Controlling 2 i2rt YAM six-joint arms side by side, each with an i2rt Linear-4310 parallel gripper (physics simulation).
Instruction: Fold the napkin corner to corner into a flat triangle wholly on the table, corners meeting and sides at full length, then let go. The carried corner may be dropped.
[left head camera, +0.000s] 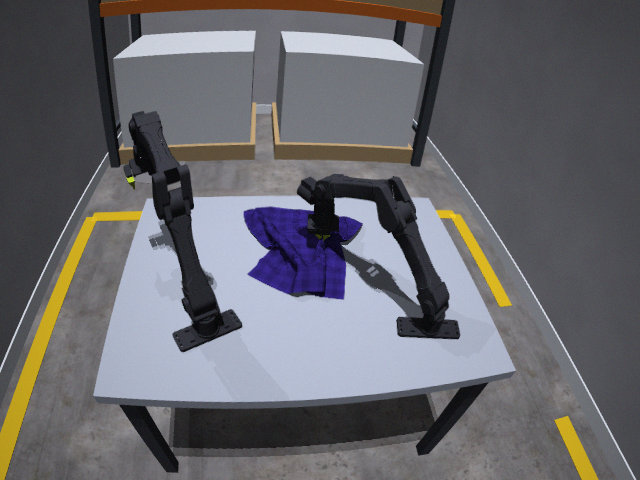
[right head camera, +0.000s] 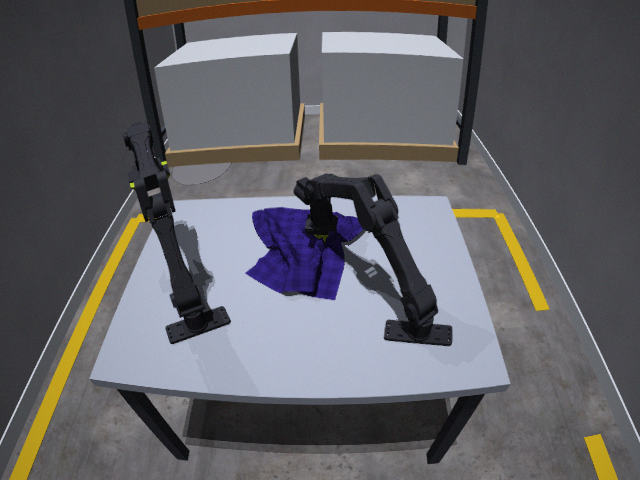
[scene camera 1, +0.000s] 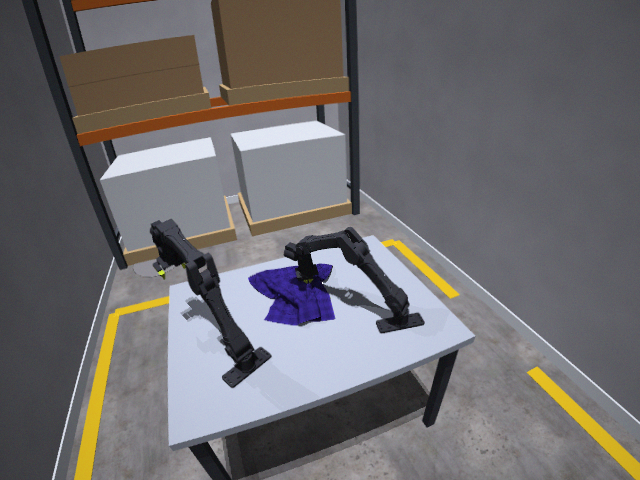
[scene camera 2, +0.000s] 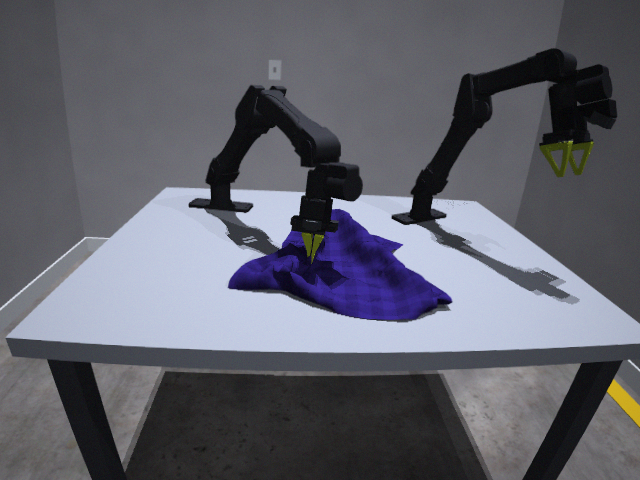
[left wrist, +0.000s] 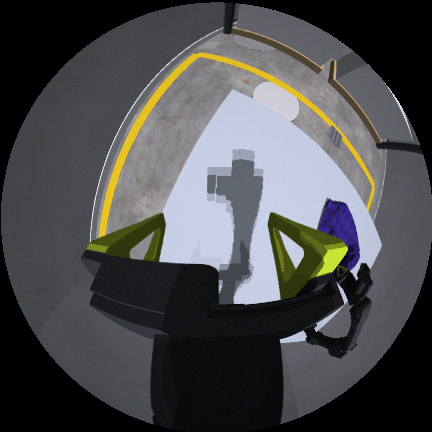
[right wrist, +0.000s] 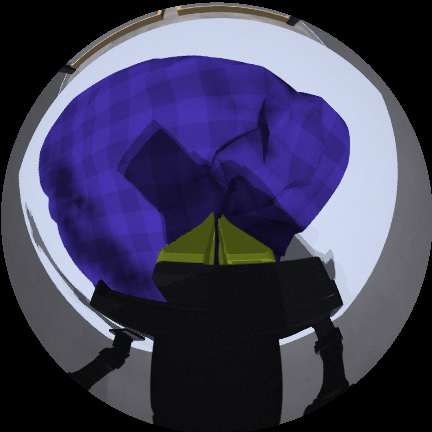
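A purple checked napkin (left head camera: 305, 258) (right head camera: 302, 258) (scene camera 1: 292, 299) (scene camera 2: 361, 268) (left wrist: 340, 225) (right wrist: 190, 85) lies rumpled on the white table (left head camera: 310, 361) (scene camera 2: 206, 330), with raised folds and uneven edges; it is not a flat triangle. My right gripper (left head camera: 321, 236) (right head camera: 321, 237) (scene camera 1: 308, 281) (scene camera 2: 311, 262) (right wrist: 215, 218) points down over the napkin's upper right part in the left head view. Its fingers are together, and cloth is gathered at the tips. The pinched bit is mostly hidden. My left gripper (scene camera 2: 568, 174) (left wrist: 216, 217) is open and empty, high above the table, well apart from the napkin.
A rack (left head camera: 103, 93) stands behind the table, with two large pale boxes (left head camera: 186, 98) (left head camera: 351, 98) on its low level. The left arm (left head camera: 186, 253) rises at the table's left, and the right arm (left head camera: 418, 258) reaches in from the right.
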